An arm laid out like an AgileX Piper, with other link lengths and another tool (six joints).
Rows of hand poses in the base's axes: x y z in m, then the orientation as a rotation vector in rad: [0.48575 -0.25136 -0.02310 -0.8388 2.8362 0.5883]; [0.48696 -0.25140 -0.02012 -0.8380 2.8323 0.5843]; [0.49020 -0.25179 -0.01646 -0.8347 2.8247 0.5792]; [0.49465 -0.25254 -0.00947 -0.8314 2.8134 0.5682]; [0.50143 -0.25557 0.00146 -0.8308 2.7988 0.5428]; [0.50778 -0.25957 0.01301 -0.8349 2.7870 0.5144]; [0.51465 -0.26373 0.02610 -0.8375 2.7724 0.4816]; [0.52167 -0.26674 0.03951 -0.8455 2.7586 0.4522]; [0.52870 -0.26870 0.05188 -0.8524 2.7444 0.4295]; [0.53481 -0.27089 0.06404 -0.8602 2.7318 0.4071]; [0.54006 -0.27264 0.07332 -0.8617 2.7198 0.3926]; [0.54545 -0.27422 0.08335 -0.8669 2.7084 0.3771]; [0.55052 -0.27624 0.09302 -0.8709 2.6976 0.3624]
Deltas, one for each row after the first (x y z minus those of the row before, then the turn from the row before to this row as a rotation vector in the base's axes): [0.00121 -0.00004 0.00298 -0.0007 -0.0050 -0.0008]; [0.00324 -0.00039 0.00366 0.0004 -0.0090 -0.0026]; [0.00445 -0.00075 0.00699 -0.0017 -0.0144 -0.0030]; [0.00678 -0.00303 0.01093 -0.0092 -0.0221 -0.0023]; [0.00635 -0.00400 0.01155 -0.0128 -0.0199 0.0006]; [0.00687 -0.00416 0.01309 -0.0144 -0.0239 -0.0007]; [0.00702 -0.00301 0.01341 -0.0137 -0.0211 0.0034]; [0.00703 -0.00196 0.01237 -0.0096 -0.0192 0.0034]; [0.00611 -0.00219 0.01216 -0.0103 -0.0174 0.0040]; [0.00525 -0.00175 0.00928 -0.0048 -0.0153 0.0005]; [0.00539 -0.00158 0.01003 -0.0064 -0.0144 0.0029]; [0.00507 -0.00202 0.00967 -0.0060 -0.0137 0.0022]
